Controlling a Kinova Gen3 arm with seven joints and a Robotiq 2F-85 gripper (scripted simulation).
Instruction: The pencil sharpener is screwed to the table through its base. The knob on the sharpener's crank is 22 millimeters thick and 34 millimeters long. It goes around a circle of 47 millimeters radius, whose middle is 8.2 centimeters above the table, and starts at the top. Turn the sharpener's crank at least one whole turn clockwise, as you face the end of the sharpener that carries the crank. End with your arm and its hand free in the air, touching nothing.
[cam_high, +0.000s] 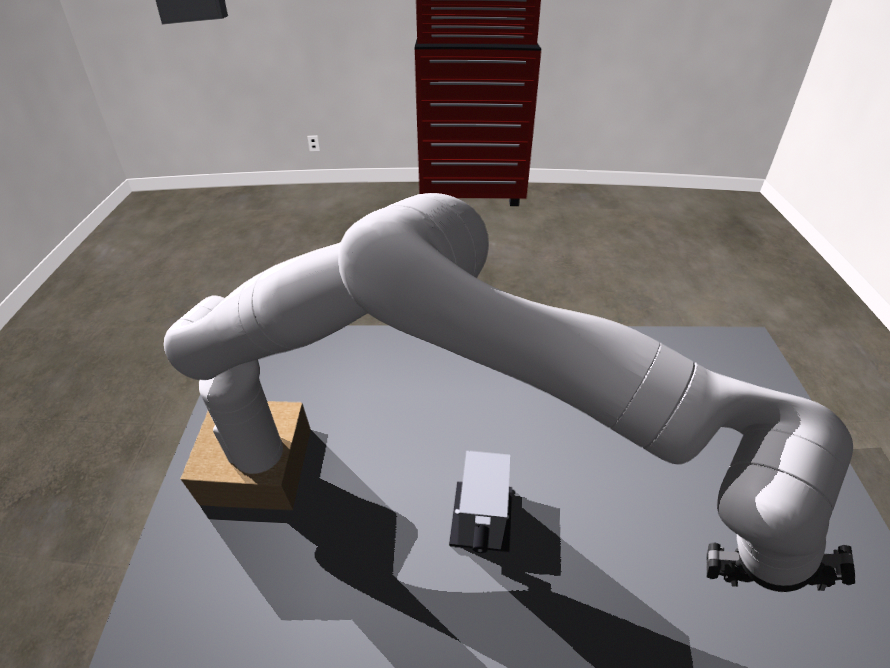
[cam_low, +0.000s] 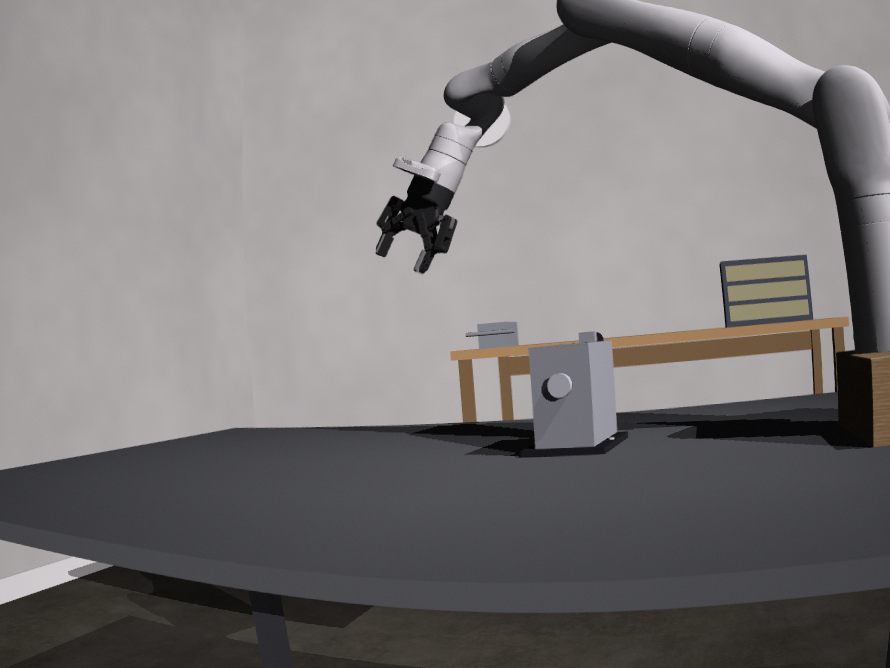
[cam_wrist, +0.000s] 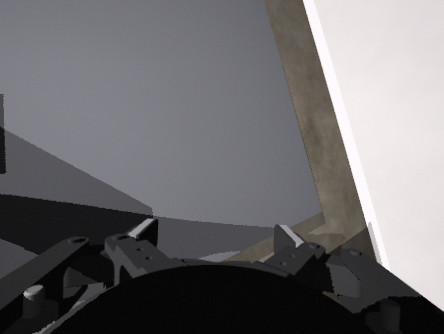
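The crank knob lies 340 mm behind my hand, 160 mm below it and 100 mm to the left of it. From my hand the other things lie so: sharpener crank: 340 mm behind, 160 mm below, 100 mm to the left.
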